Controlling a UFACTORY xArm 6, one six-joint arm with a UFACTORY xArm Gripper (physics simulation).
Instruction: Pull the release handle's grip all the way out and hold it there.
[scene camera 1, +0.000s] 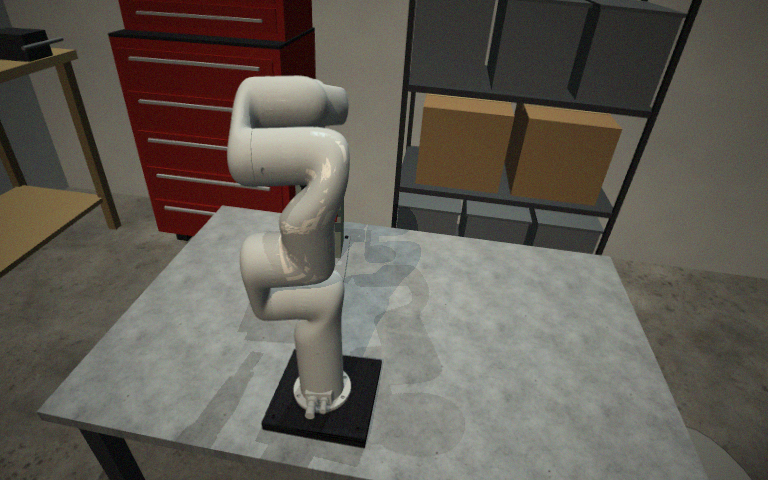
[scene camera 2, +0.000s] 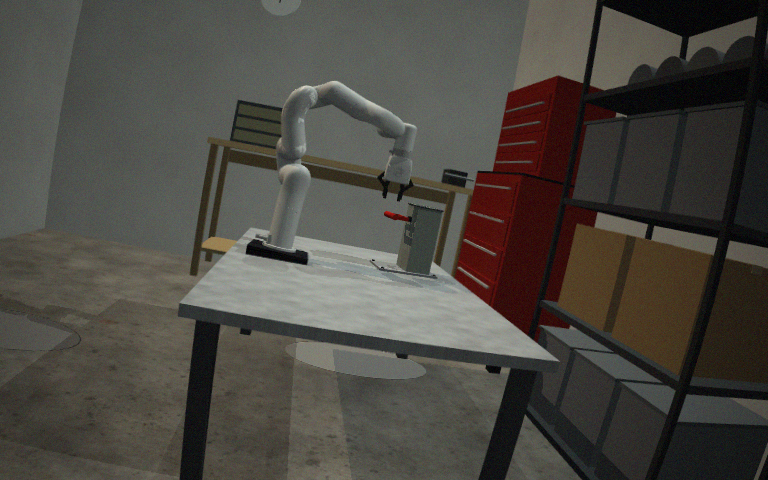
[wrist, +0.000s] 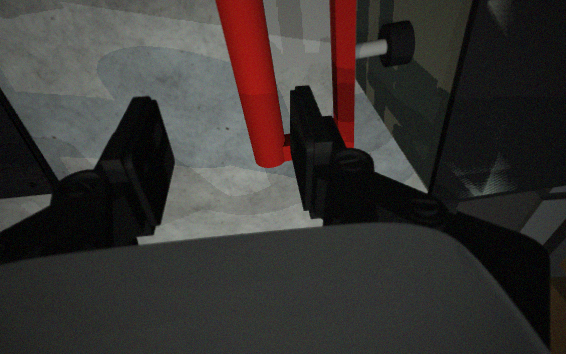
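Note:
The release handle's red grip is a round bar joined to a flat red bar. A pale stem with a black collar links it to the upright grey-green housing. My gripper is partly open and empty, pointing down just above the grip. In the wrist view the round bar lies between the fingers' lines, nearer the right finger, which overlaps the gap between the two bars. Contact is not visible. In scene camera 1 my arm hides the gripper and most of the handle.
The housing stands on a thin plate with bolts near the table's far edge. My arm's black base is at the near end. A red cabinet, a shelf rack and a wooden workbench stand beyond.

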